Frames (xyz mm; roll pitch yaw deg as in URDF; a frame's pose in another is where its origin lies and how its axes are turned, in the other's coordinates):
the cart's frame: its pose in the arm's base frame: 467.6 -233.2 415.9 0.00 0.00 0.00
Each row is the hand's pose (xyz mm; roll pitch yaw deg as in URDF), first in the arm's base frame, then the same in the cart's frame.
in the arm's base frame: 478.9 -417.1 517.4 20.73 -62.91 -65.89
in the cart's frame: 11.3 -183.9 101.5 20.73 -62.91 -65.89
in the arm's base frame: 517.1 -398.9 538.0 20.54 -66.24 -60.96
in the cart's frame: 49.5 -165.7 122.1 20.54 -66.24 -60.96
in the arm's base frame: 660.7 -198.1 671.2 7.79 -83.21 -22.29
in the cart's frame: 193.1 35.1 255.3 7.79 -83.21 -22.29
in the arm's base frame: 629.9 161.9 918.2 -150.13 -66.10 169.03
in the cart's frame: 162.3 395.1 502.3 -150.13 -66.10 169.03
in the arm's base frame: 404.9 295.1 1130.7 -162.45 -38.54 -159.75
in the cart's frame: -62.7 528.3 714.8 -162.45 -38.54 -159.75
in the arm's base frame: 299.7 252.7 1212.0 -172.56 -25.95 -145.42
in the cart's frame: -167.9 485.9 796.1 -172.56 -25.95 -145.42
